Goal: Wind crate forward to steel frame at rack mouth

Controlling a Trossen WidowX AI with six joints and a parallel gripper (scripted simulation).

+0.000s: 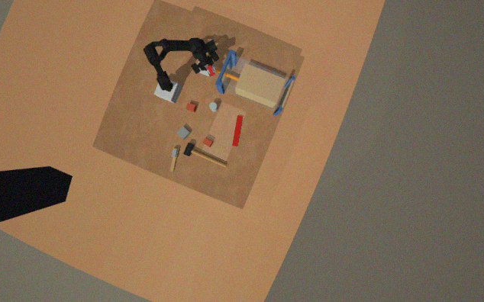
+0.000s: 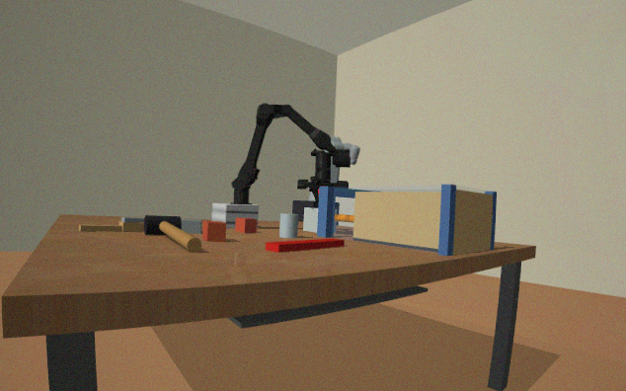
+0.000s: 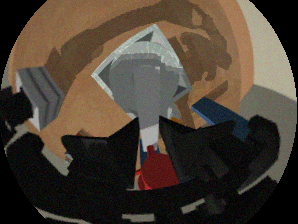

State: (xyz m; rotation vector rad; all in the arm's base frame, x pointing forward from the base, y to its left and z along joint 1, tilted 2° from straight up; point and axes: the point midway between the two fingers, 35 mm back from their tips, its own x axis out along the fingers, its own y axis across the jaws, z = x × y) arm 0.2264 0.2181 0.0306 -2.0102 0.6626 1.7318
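Now: gripper tip 1 cm to the left of the winch handle, 1 cm below it and 1 cm short of it. From my gripper tip the other things lie so: red knob 4 cm ahead, 4 cm above, 3 cm to the right; then clear-panelled cubby 36 cm ahead, 3 cm above, 2 cm to the left; then grey hand winch 6 cm below, 6 cm behind, 2 cm to the left.
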